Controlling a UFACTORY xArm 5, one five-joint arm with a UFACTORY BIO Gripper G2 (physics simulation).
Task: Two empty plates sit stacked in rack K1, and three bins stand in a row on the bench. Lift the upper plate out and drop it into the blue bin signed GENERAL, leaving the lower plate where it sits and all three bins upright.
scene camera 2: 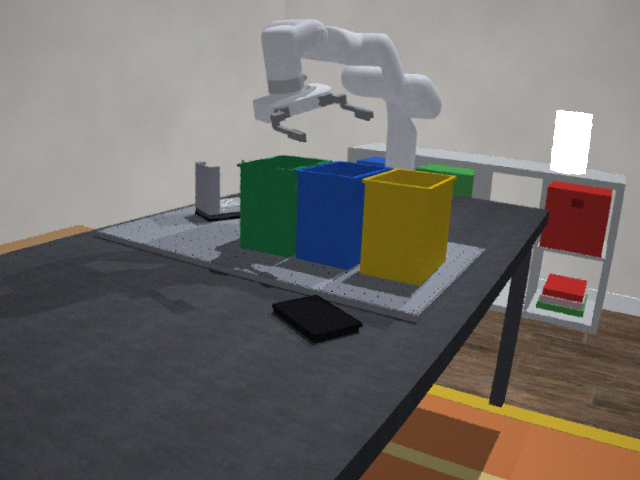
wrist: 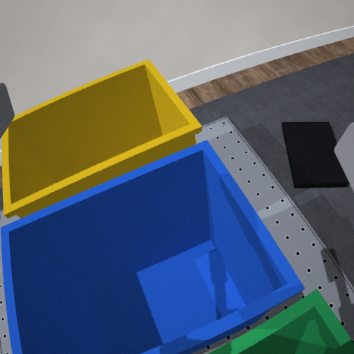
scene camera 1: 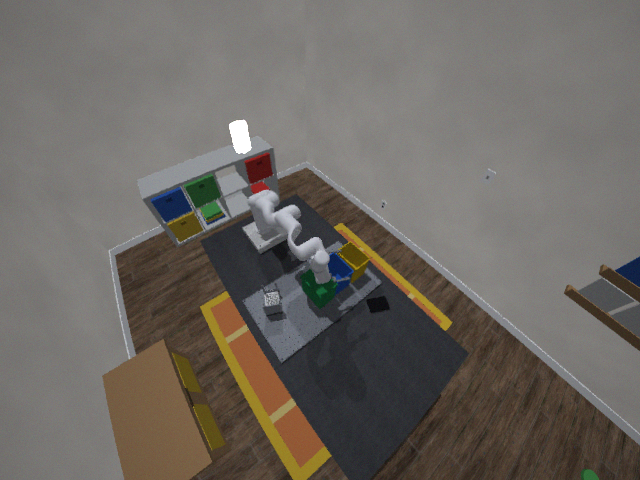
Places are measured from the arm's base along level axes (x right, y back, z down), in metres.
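Where they show: hand, its tool point: (scene camera 2: 331, 124) (scene camera 1: 341, 264); arm's base, origin of its link: (scene camera 1: 263, 228).
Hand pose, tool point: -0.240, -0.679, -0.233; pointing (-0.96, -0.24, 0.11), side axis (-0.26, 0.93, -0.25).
Note:
Things, the pixels of their top centre, and the offset from my tool point, as dx, dy, dz. Level surfaces: height alone.
- blue bin, centre of its top: (scene camera 2: 346, 168) (scene camera 1: 335, 266) -0.004, +0.049, +0.090
- green bin, centre of its top: (scene camera 2: 286, 161) (scene camera 1: 318, 280) +0.131, +0.019, +0.090
- yellow bin, centre of its top: (scene camera 2: 412, 177) (scene camera 1: 353, 254) -0.146, +0.069, +0.090
- grey rack, centre of its top: (scene camera 2: 230, 162) (scene camera 1: 269, 292) +0.406, +0.103, +0.132
- pale speckled plate, centre of its top: (scene camera 2: 226, 202) (scene camera 1: 272, 301) +0.410, +0.094, +0.236
- perforated board, height of its surface: dz +0.270
- dark bench, height of its surface: dz +0.283
- flat black block, centre of its top: (scene camera 2: 315, 313) (scene camera 1: 378, 303) -0.162, -0.228, +0.269
My gripper (scene camera 2: 333, 125) (wrist: 175, 130) is open and empty, with its fingers wide apart above the green and blue bins. The blue bin (scene camera 1: 340, 266) (scene camera 2: 328, 217) (wrist: 100, 265) stands upright between the green bin (scene camera 1: 318, 298) (scene camera 2: 268, 206) and the yellow bin (scene camera 1: 354, 254) (scene camera 2: 403, 232) (wrist: 90, 125), both upright. The wrist view shows part of the blue bin's floor, lit and shadowed; I cannot make out a plate there. No GENERAL sign is readable. The grey rack (scene camera 2: 207, 188) holds a pale speckled plate (scene camera 1: 271, 298) (scene camera 2: 230, 205) low between its posts; whether it is one plate or two is unclear.
The bins and rack stand on a perforated board (scene camera 1: 281, 341) (scene camera 2: 170, 232) on the dark bench (scene camera 1: 382, 366) (scene camera 2: 155, 387). A flat black block (scene camera 1: 377, 304) (scene camera 2: 316, 317) (wrist: 315, 155) lies beside the board. A shelf unit (scene camera 1: 204, 160) stands behind the arm's base.

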